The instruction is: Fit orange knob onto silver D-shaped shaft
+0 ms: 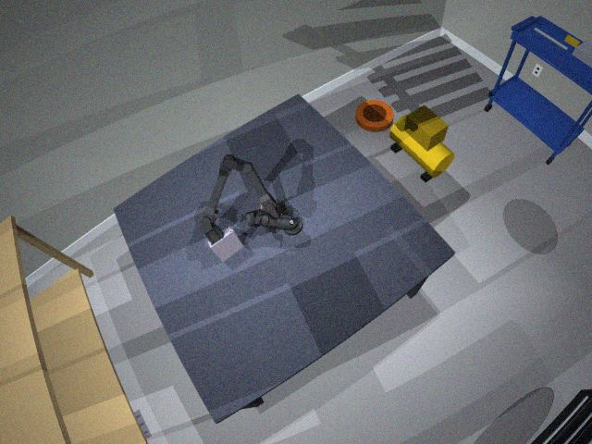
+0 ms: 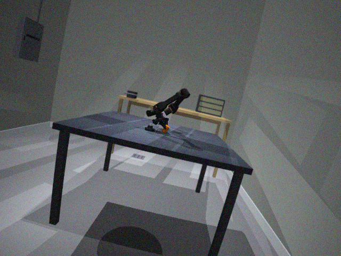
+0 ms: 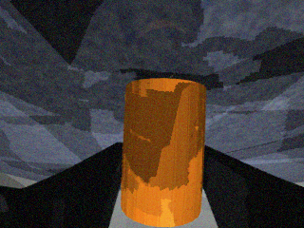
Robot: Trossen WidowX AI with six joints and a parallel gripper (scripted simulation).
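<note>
Right now my gripper tip is 10 mm below the orange knob. Round my gripper tip: round dark pedestal: 140 mm to the right, 60 mm ahead.
</note>
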